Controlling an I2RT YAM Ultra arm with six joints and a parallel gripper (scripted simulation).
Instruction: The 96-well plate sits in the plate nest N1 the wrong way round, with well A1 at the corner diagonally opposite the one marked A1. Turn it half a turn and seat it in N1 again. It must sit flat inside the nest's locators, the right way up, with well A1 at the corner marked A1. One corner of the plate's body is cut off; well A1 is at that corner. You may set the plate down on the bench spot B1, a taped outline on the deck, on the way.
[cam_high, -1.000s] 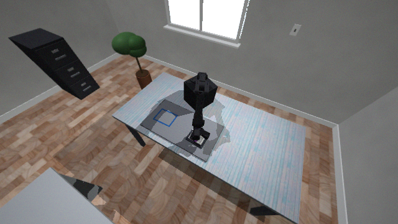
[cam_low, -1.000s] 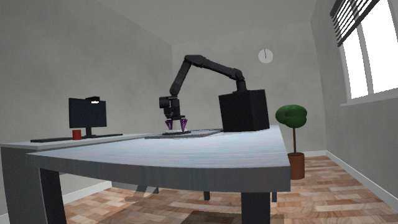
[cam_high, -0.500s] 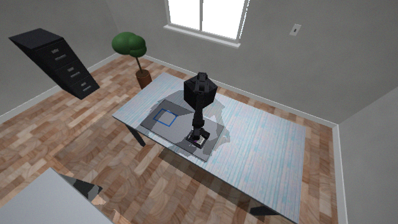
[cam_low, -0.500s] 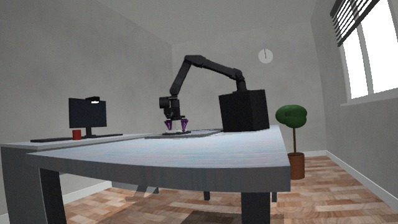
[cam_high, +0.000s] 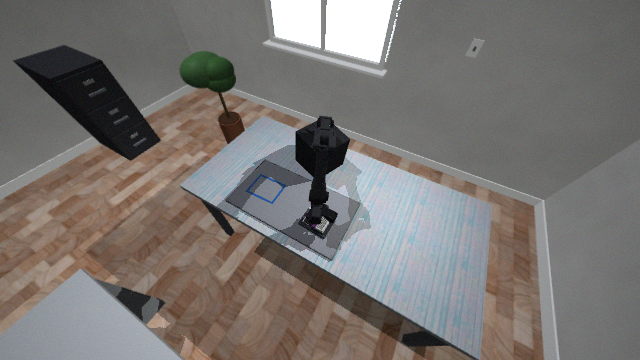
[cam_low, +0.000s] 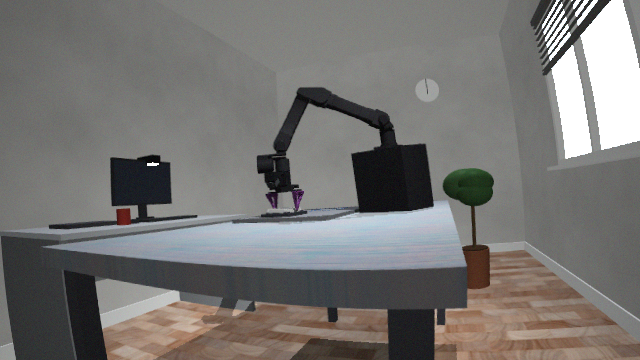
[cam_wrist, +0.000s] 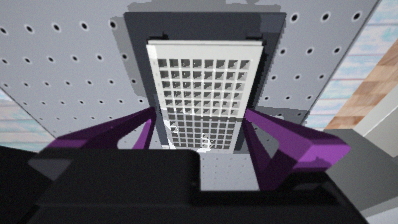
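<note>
Right now my hand is right at the white 96-well plate. Also, from my hand: dark plate nest N1: 20 mm below.
</note>
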